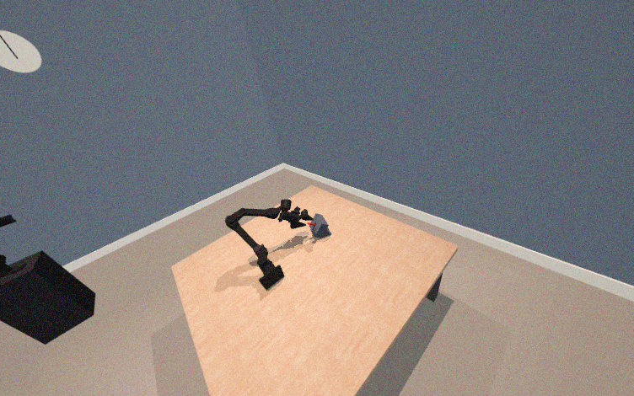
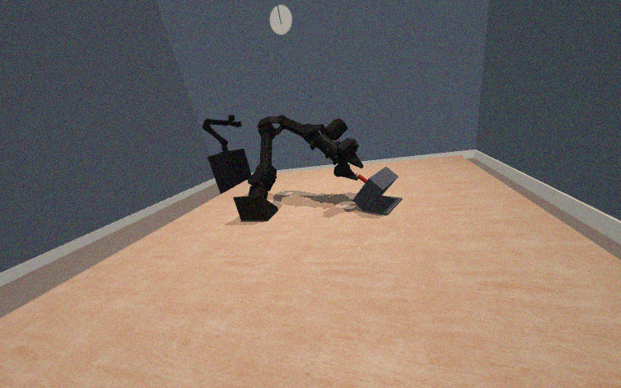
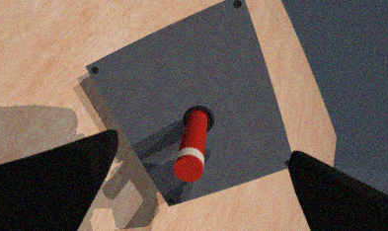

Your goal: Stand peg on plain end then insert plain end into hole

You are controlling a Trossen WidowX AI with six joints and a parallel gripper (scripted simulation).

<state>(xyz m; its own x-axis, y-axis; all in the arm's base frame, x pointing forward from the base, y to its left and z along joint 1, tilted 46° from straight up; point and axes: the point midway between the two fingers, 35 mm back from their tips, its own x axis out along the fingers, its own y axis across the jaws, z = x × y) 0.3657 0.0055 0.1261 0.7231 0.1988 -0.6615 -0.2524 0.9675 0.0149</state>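
The red peg lies 1 cm below my gripper tip. From my gripper tip the other things lie so: grey sloped panel 5 cm ahead, 2 cm to the right, 5 cm below.
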